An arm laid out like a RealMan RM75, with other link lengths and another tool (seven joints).
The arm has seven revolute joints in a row. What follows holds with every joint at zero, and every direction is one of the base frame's.
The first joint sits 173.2 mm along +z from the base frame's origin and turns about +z.
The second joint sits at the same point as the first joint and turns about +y.
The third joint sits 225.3 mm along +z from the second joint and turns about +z.
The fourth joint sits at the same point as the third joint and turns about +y.
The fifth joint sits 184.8 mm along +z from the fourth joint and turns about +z.
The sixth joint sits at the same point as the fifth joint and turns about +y.
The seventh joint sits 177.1 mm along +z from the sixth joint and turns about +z.
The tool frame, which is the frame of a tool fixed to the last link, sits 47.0 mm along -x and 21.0 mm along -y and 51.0 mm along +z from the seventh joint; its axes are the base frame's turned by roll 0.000, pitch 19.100 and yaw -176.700 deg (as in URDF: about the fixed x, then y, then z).
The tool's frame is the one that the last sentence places.
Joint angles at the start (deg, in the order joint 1, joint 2, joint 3, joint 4, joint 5, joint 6, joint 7):
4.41 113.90 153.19 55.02 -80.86 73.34 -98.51
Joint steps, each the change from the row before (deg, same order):
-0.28 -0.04 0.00 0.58 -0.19 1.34 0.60
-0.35 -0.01 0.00 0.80 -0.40 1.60 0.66
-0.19 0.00 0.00 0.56 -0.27 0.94 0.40
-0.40 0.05 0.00 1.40 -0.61 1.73 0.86
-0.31 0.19 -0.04 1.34 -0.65 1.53 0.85
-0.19 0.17 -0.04 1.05 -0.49 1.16 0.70
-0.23 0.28 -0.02 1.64 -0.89 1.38 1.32
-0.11 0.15 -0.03 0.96 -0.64 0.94 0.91
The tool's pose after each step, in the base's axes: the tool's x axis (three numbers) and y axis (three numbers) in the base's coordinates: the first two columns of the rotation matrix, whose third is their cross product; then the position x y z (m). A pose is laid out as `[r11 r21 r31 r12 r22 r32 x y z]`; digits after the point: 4 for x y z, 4 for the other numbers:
[-0.5195 -0.2635 0.8128 0.8006 0.1823 0.5708 0.3114 0.3244 0.1779]
[-0.5163 -0.2581 0.8166 0.7959 0.2073 0.5688 0.3063 0.3223 0.1757]
[-0.5156 -0.2547 0.8181 0.7921 0.2224 0.5684 0.3030 0.3211 0.1745]
[-0.5172 -0.2475 0.8193 0.7827 0.2504 0.5697 0.2963 0.3187 0.1724]
[-0.5175 -0.2386 0.8217 0.7749 0.2765 0.5684 0.2902 0.3168 0.1692]
[-0.5172 -0.2315 0.8240 0.7691 0.2967 0.5661 0.2853 0.3156 0.1666]
[-0.5168 -0.2180 0.8279 0.7634 0.3204 0.5609 0.2794 0.3142 0.1632]
[-0.5156 -0.2066 0.8315 0.7606 0.3364 0.5552 0.2759 0.3134 0.1604]

